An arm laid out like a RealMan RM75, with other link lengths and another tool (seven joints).
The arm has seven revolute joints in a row. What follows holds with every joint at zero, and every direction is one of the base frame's. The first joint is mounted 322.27 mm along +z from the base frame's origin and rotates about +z. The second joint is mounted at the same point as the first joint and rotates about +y. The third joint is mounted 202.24 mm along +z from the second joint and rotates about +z. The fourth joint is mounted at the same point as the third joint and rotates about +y. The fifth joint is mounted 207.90 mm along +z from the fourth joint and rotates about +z. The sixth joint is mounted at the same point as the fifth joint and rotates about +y. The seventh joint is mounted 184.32 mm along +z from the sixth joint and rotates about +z. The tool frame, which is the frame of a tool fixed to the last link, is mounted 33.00 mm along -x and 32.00 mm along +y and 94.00 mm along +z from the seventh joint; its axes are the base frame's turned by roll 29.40, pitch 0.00 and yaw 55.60 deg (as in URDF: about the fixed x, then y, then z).
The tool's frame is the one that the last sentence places.
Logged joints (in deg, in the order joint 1, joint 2, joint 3, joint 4, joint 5, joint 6, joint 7), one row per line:
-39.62 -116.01 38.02 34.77 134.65 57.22 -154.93
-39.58 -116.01 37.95 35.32 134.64 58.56 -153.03
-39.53 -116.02 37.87 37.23 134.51 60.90 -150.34
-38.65 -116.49 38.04 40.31 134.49 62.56 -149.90
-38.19 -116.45 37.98 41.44 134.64 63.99 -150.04
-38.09 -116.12 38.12 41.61 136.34 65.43 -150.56
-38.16 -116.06 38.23 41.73 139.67 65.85 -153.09
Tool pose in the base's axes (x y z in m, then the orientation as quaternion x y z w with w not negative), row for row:
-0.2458 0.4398 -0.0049 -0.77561 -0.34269 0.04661 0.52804
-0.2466 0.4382 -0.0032 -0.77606 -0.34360 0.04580 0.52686
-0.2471 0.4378 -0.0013 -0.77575 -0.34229 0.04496 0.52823
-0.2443 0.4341 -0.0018 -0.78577 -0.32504 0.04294 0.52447
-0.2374 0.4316 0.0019 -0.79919 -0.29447 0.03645 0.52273
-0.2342 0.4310 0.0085 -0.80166 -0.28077 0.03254 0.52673
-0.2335 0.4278 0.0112 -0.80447 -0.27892 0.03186 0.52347
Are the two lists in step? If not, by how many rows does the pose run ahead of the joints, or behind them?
The pose runs 2 rows behind the joints: the pose in row i belongs to the joints in row i - 2.
